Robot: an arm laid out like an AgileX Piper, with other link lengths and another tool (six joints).
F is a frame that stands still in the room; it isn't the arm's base.
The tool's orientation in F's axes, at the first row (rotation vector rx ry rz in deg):
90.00, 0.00, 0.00
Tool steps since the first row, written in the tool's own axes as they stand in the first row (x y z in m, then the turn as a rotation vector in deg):
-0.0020, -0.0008, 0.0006, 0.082, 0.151, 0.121
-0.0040, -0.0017, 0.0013, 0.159, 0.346, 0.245
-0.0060, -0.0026, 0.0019, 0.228, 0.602, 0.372
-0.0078, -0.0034, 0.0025, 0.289, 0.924, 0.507
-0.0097, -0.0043, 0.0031, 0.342, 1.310, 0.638
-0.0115, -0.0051, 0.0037, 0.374, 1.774, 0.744
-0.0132, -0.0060, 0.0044, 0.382, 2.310, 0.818
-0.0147, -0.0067, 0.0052, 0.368, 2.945, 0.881
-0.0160, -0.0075, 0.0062, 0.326, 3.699, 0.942
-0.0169, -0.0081, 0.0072, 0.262, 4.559, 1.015
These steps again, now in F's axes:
-0.0020, -0.0006, -0.0008, 0.082, -0.121, 0.151
-0.0040, -0.0013, -0.0017, 0.159, -0.245, 0.346
-0.0060, -0.0019, -0.0026, 0.228, -0.372, 0.602
-0.0078, -0.0025, -0.0034, 0.289, -0.507, 0.924
-0.0097, -0.0031, -0.0043, 0.342, -0.638, 1.310
-0.0115, -0.0037, -0.0051, 0.374, -0.744, 1.774
-0.0132, -0.0044, -0.0060, 0.382, -0.818, 2.310
-0.0147, -0.0052, -0.0067, 0.368, -0.881, 2.945
-0.0160, -0.0062, -0.0075, 0.326, -0.942, 3.699
-0.0169, -0.0072, -0.0081, 0.262, -1.015, 4.559

